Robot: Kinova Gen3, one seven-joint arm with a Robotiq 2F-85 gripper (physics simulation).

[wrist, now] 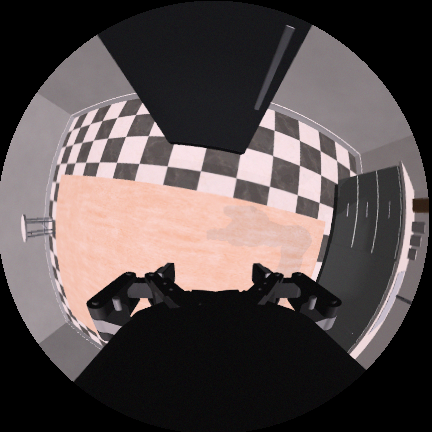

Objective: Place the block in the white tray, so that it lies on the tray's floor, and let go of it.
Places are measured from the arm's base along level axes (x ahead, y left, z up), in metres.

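Pixels of known places: gripper, fingertip midpoint: (pixel 213 272).
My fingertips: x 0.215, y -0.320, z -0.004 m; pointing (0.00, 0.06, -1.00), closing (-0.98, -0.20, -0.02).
Behind a point stands the place of what it marks.
My gripper (pixel 213 272) @(x 0.215, y -0.320, z -0.004 m) is open, its two black fingers wide apart at the lower middle of the wrist view, with no object between them. It hangs above the light wooden table top (pixel 135 225) @(x 0.448, y -0.298, z -0.234 m). The block does not show in this view, and neither does the white tray. The gripper's dark body hides the lower part of the view.
A large black shape (pixel 210 75) covers the top middle. A dark cabinet or counter (pixel 360 240) stands at the right, past the table's edge. A stool (pixel 37 226) shows at the far left. A checkered floor (pixel 285 170) lies beyond the table. The arm's shadow falls on the table.
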